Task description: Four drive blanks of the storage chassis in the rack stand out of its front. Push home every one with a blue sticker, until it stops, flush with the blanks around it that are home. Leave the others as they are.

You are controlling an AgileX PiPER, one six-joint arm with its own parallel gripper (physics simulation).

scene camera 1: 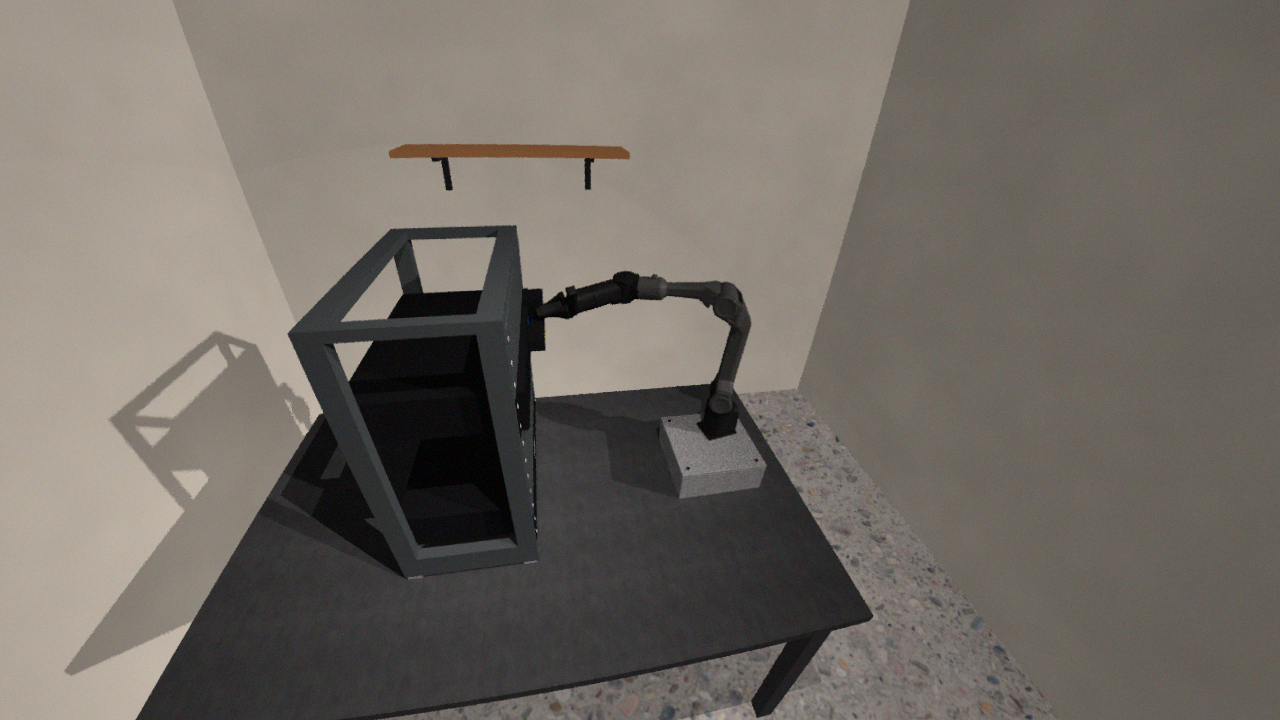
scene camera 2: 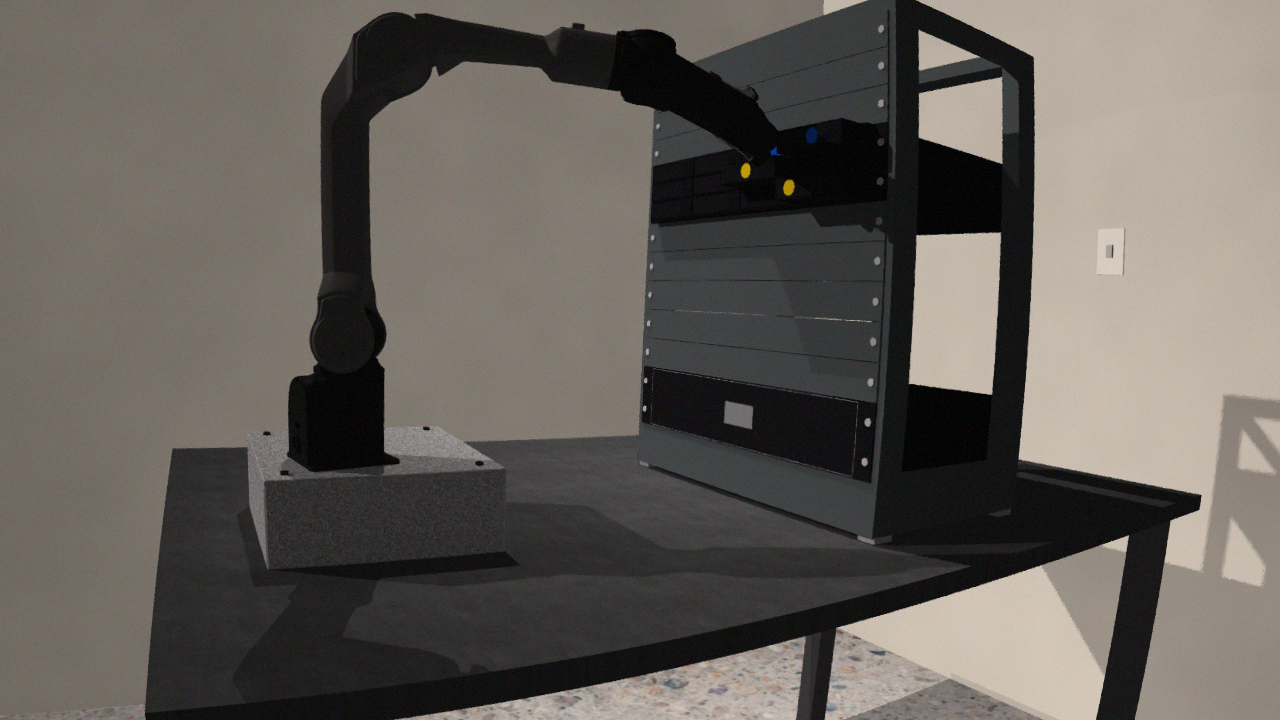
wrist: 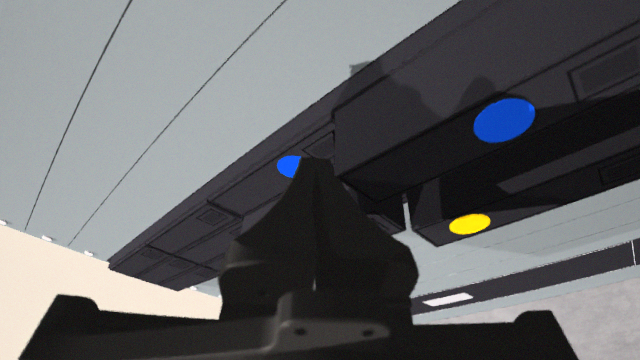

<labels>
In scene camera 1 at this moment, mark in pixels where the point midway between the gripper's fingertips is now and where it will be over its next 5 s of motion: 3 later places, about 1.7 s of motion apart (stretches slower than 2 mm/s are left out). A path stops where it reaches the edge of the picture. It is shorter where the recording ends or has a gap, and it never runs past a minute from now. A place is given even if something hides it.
The gripper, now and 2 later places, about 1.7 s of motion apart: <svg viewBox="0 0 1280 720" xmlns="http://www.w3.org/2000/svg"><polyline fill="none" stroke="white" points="536,313 543,301 569,300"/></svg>
</labels>
